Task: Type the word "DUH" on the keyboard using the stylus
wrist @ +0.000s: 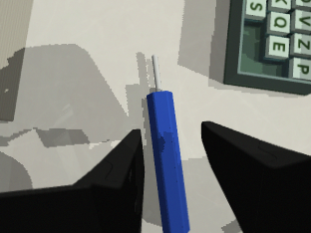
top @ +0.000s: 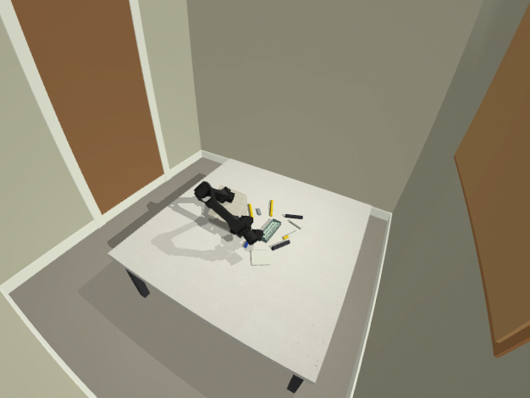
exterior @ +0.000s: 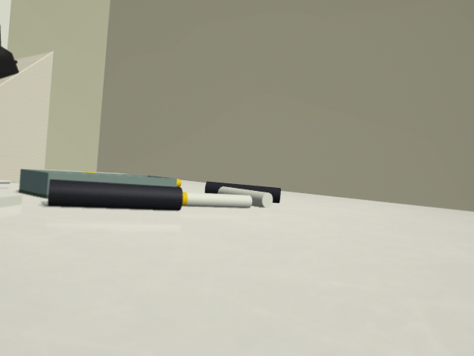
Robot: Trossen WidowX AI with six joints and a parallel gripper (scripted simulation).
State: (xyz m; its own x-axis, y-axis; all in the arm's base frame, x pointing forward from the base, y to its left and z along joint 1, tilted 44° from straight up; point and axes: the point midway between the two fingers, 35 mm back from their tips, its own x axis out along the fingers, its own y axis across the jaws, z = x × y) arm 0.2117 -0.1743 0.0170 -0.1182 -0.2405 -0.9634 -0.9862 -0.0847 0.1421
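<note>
Right now the blue stylus is 1 cm to the left of my gripper tip and 4 cm below it. Round my gripper tip: white cylinder (21 cm ahead, 15 cm to the left, 4 cm below); then stylus tip (1 cm behind, 5 cm to the left, 4 cm below); then white notepad (12 cm ahead, 8 cm to the right, 4 cm below).
</note>
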